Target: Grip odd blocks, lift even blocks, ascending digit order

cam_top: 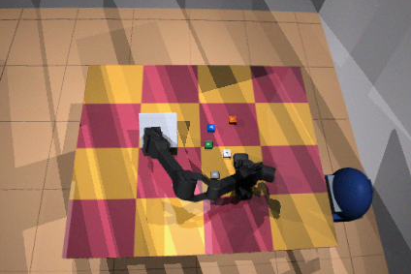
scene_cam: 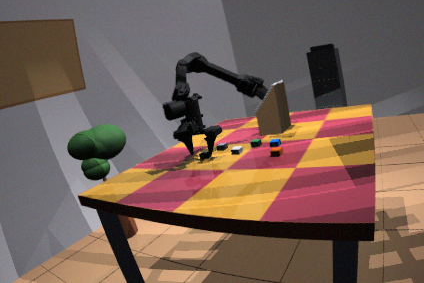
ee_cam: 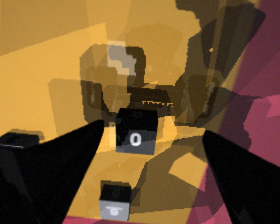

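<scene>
Right now my gripper tip is 1 cm to the right of the black block. The rest, counted from my gripper tip: white block: 4 cm behind, 13 cm to the left; green block: 11 cm behind, 18 cm to the left; grey block: 10 cm behind, 4 cm to the left.
</scene>
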